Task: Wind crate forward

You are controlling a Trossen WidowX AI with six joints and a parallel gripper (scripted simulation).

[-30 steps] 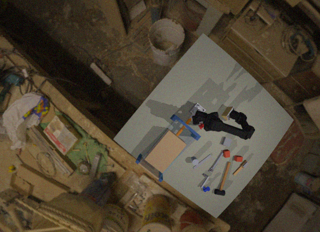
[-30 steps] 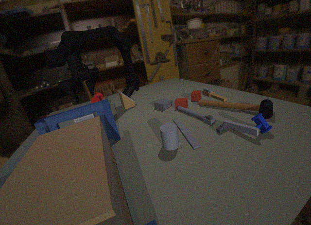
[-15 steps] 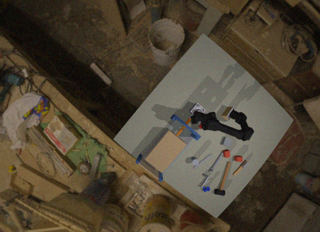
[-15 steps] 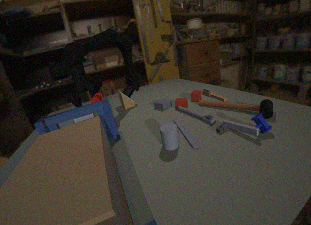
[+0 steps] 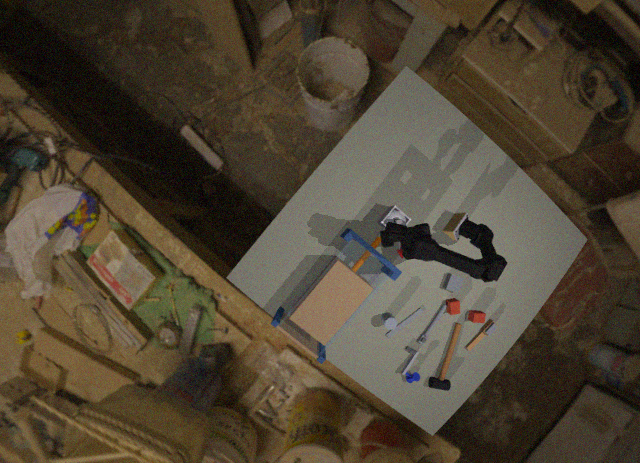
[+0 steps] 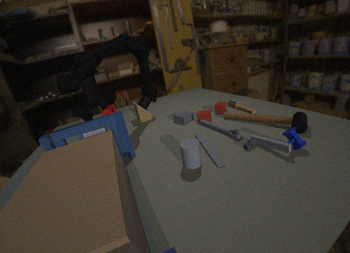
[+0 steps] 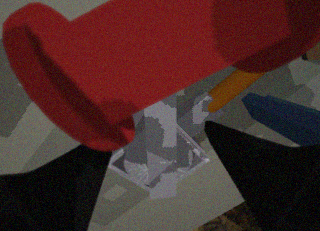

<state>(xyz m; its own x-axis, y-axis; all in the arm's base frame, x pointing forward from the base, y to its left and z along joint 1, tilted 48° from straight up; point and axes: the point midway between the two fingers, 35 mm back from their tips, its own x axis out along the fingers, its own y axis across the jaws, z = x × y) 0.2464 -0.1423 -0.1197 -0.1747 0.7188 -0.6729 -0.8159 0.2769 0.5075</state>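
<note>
My gripper tip is now 10 mm short of the red-knobbed handle, 10 mm to the right of it and 20 mm below it. Round my gripper tip: grey winch (50 mm behind, 50 mm to the right, 70 mm below); then blue steel frame (130 mm ahead, 30 mm to the right, 10 mm above); then red knob (30 mm ahead, 50 mm to the left, 40 mm above).
</note>
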